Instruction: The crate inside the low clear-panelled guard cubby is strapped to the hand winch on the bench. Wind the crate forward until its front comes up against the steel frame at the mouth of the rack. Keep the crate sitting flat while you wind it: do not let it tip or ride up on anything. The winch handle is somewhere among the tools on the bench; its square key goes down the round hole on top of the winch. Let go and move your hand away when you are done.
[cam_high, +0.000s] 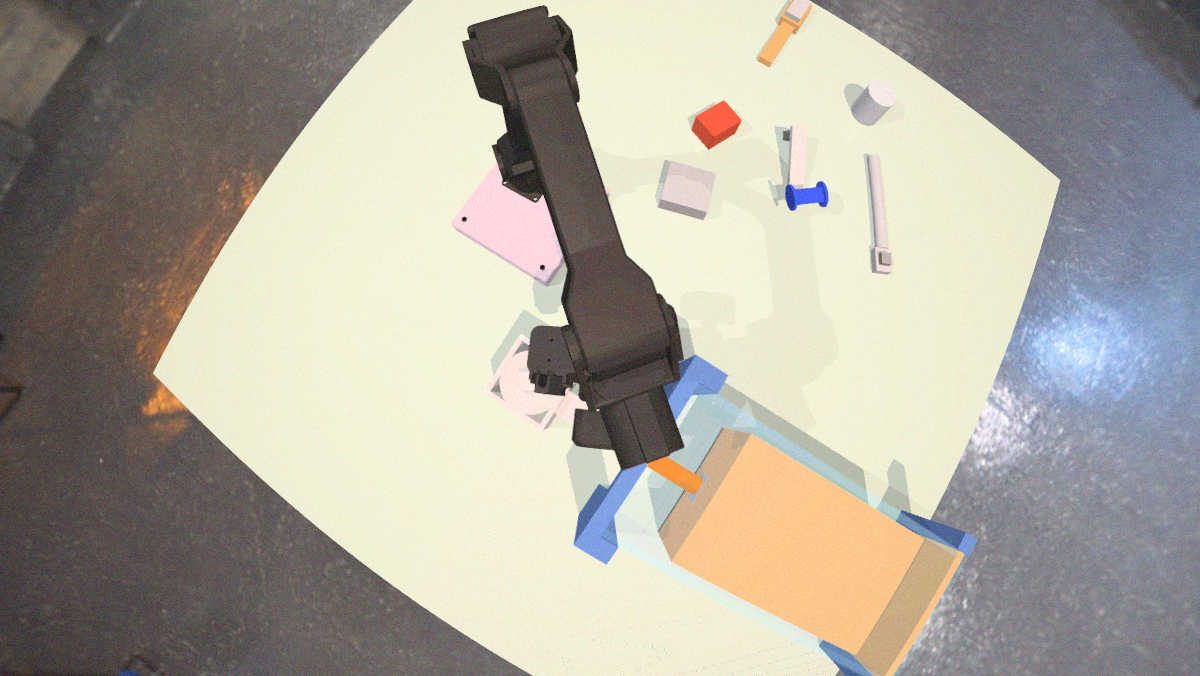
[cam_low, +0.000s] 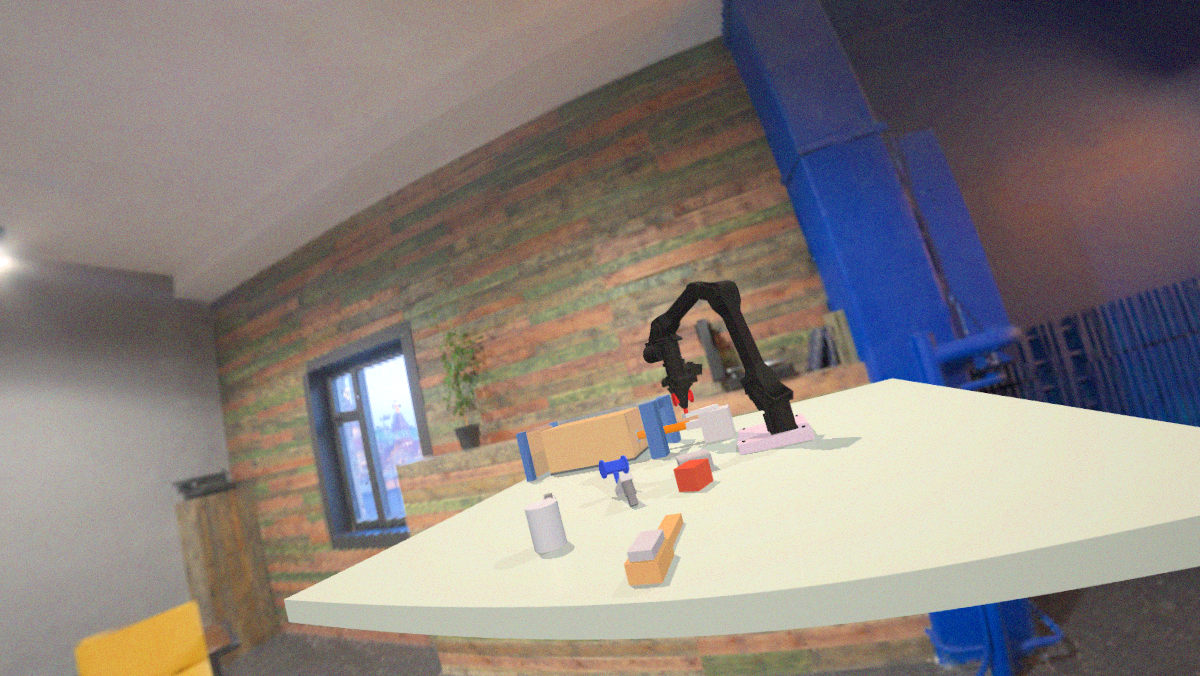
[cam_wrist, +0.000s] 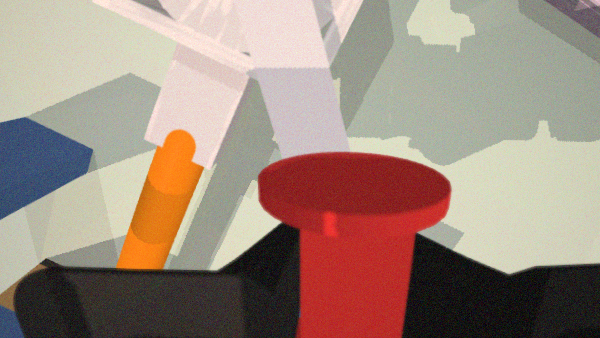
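The grey winch is 90 mm below my gripper tip, 90 mm behind it and 70 mm to the right of it. Round my gripper tip: grey block 300 mm to the left, 100 mm below, 40 mm behind; crank handle with red knob 30 mm behind, 20 mm to the right, 10 mm below; blue steel frame 80 mm ahead, 70 mm to the right, 10 mm below.
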